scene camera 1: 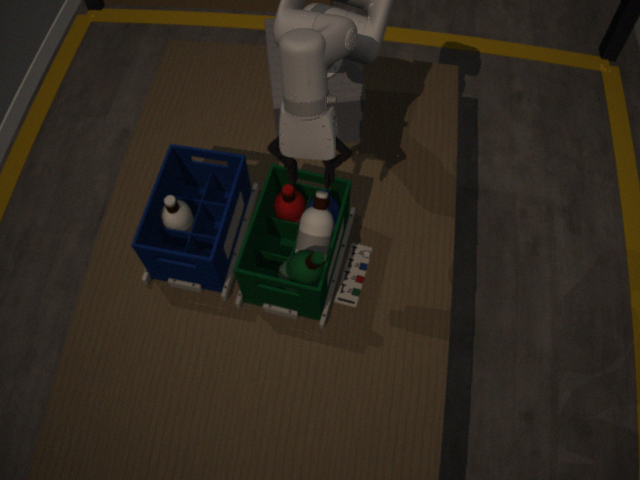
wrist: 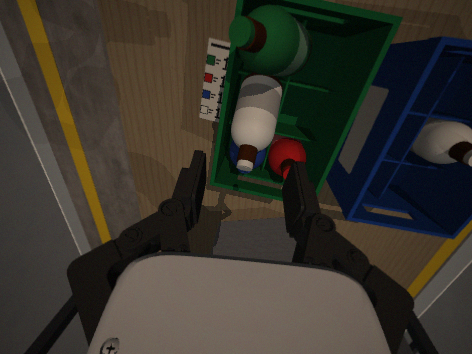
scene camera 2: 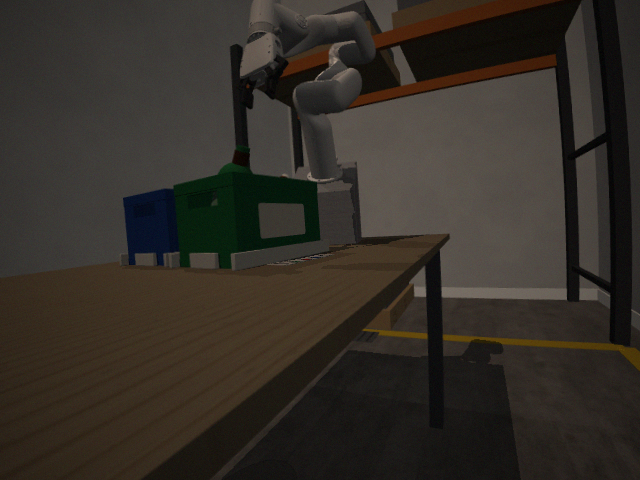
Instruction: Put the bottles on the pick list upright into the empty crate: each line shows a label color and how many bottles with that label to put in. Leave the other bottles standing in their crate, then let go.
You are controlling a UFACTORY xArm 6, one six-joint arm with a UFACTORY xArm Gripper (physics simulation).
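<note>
My gripper is open and empty, high above the back end of the green crate. In that crate, a red bottle stands at the back left. A white bottle leans steeply, its neck over a mostly hidden blue bottle at the back right. A green bottle is tilted at the front right. Another white bottle is in the blue crate.
The pick list lies right of the green crate in the first scene view; it shows green, red, blue and white squares, with counts too small to read. Pale rails border the crates. A rack stands behind.
</note>
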